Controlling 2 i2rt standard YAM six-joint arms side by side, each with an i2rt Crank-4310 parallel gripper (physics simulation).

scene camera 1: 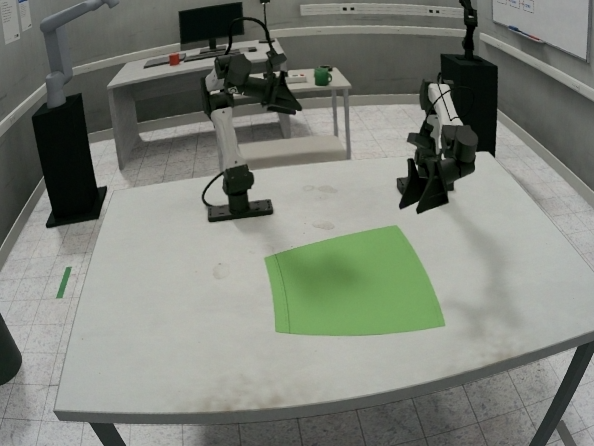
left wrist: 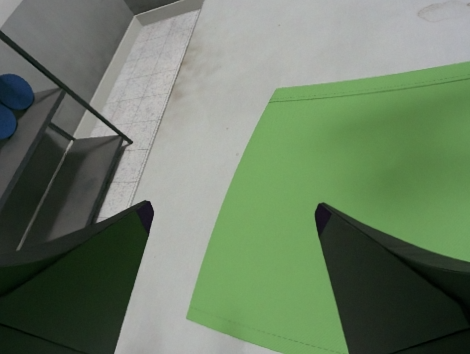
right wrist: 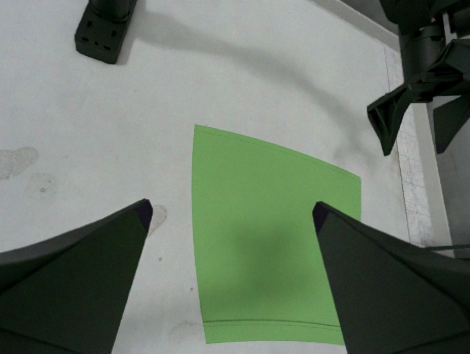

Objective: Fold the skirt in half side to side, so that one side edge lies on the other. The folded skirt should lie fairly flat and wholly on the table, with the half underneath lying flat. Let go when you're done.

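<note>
The green skirt (scene camera 1: 360, 290) (left wrist: 300, 165) (right wrist: 260, 200) lies flat and unfolded on the table (scene camera 1: 165, 325). In scene camera 1 its narrow, stitched waistband edge is at the left, its wider hem at the right, and its two side edges run along the back and front. My left gripper (scene camera 1: 410, 209) (left wrist: 234, 206) (right wrist: 413, 154) is open and empty, above the table behind the skirt's hem end. My right gripper (scene camera 1: 292, 109) (right wrist: 232, 204) is open and empty, raised high above the table. Neither gripper touches the skirt.
The right arm's base (scene camera 1: 240, 210) stands on the table's back left part, and the left arm's base at the back right, partly hidden. A desk with a monitor (scene camera 1: 211, 25) stands behind the table. In the left wrist view a dark shelf (left wrist: 75, 175) stands beyond the table edge.
</note>
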